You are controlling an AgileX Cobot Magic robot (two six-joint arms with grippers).
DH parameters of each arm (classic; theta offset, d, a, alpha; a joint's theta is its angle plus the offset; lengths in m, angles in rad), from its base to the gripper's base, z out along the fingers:
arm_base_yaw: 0 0.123 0 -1.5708
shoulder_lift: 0.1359 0 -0.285 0
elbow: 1.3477 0 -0.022 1.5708
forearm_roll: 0 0.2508 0 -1.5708
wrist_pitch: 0 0 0.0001 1.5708
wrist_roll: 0 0.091 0 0
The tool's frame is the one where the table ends.
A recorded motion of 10 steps. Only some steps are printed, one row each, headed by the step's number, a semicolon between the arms.
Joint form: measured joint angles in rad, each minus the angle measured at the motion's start. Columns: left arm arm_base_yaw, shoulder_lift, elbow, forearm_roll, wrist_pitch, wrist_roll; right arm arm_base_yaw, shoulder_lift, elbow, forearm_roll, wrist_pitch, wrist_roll.
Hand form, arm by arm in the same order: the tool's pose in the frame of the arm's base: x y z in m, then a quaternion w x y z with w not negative. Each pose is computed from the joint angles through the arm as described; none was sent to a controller.
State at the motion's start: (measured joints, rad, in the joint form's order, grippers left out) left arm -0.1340 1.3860 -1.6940 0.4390 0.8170 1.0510; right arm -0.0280 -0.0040 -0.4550 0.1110 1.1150 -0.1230
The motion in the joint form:
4: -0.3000 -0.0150 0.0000 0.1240 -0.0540 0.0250; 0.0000 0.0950 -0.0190 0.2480 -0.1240 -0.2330
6: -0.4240 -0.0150 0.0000 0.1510 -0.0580 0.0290; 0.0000 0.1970 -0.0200 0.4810 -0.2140 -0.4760
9: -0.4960 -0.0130 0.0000 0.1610 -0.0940 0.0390; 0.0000 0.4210 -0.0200 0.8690 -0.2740 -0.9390
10: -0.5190 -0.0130 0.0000 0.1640 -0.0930 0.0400; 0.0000 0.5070 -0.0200 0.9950 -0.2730 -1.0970
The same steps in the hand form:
4: 0.2723 -0.0891 0.5050 0.43554 0.57992 0.53624 0.43180; 0.0134 0.0264 0.2793 0.51811 -0.12936 0.84160 0.08089
6: 0.2596 -0.1209 0.5061 0.45680 0.61206 0.49287 0.41689; 0.0313 0.0390 0.2912 0.54065 -0.19194 0.80901 0.12791
9: 0.2513 -0.1411 0.5086 0.48075 0.62790 0.45555 0.40877; 0.0694 0.0545 0.3021 0.55330 -0.27715 0.76181 0.19158
10: 0.2480 -0.1466 0.5086 0.48428 0.63337 0.44780 0.40472; 0.0842 0.0584 0.3029 0.55496 -0.29824 0.74716 0.21172

